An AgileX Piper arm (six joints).
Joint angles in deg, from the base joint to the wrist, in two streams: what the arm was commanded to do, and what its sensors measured. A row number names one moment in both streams.
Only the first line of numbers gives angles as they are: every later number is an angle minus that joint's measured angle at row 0.
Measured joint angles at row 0:
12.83, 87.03, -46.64, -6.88, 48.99, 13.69
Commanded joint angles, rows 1 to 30:
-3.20, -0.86, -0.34, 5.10, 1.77, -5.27
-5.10, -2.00, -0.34, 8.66, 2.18, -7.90
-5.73, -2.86, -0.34, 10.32, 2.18, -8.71
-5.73, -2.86, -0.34, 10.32, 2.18, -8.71
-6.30, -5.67, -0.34, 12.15, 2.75, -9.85
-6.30, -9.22, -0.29, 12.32, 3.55, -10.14
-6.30, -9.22, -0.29, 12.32, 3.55, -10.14
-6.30, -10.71, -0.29, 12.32, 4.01, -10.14
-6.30, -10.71, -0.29, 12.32, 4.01, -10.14
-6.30, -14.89, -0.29, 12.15, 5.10, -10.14
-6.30, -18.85, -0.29, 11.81, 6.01, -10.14
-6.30, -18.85, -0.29, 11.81, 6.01, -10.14
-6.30, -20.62, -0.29, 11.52, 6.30, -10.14
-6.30, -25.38, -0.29, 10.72, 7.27, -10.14
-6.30, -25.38, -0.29, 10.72, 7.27, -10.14
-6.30, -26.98, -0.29, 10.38, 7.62, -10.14
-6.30, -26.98, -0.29, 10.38, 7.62, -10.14
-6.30, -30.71, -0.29, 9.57, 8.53, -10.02
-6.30, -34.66, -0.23, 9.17, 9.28, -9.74
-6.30, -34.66, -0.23, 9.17, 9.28, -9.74
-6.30, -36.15, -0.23, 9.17, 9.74, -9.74
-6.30, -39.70, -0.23, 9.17, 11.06, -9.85
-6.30, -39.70, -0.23, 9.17, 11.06, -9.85
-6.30, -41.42, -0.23, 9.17, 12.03, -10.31
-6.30, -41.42, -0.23, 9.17, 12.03, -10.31
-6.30, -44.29, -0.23, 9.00, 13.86, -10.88
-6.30, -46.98, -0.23, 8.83, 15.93, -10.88
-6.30, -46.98, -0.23, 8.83, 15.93, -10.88
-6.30, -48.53, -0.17, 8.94, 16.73, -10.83
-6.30, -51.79, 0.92, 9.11, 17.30, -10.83
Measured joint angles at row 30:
-5.90, -47.90, -0.11, 9.34, 15.58, -9.85
